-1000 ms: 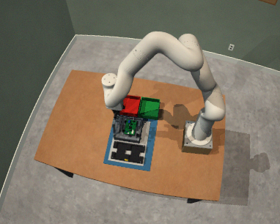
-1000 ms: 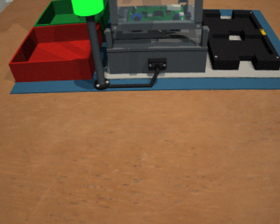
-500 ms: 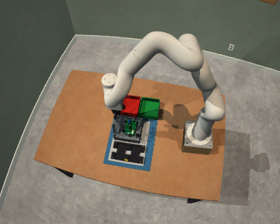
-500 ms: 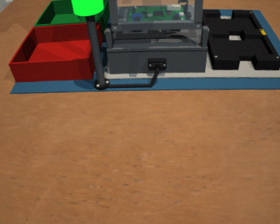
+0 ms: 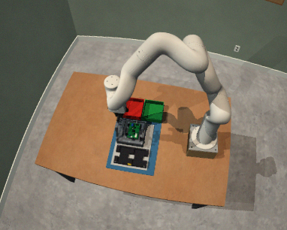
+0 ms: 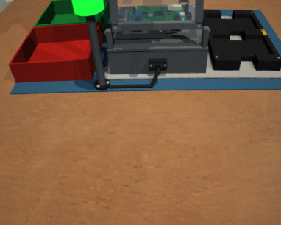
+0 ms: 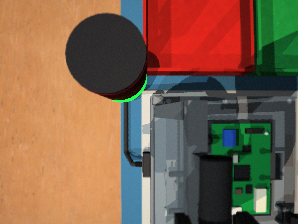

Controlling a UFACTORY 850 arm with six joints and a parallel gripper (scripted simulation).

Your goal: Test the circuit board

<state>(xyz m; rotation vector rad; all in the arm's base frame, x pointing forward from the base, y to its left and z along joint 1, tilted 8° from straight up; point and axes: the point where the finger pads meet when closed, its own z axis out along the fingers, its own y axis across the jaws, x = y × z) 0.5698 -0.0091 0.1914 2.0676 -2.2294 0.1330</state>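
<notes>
Right now my hand is 8 cm past the green circuit board, 1 cm to the right of it and 21 cm above it. Also, from my hand: green bin (20 cm behind, 19 cm to the right, 27 cm below); then lid (1 cm ahead, 10 cm below); then red bin (5 cm behind, 20 cm to the right, 27 cm below).
</notes>
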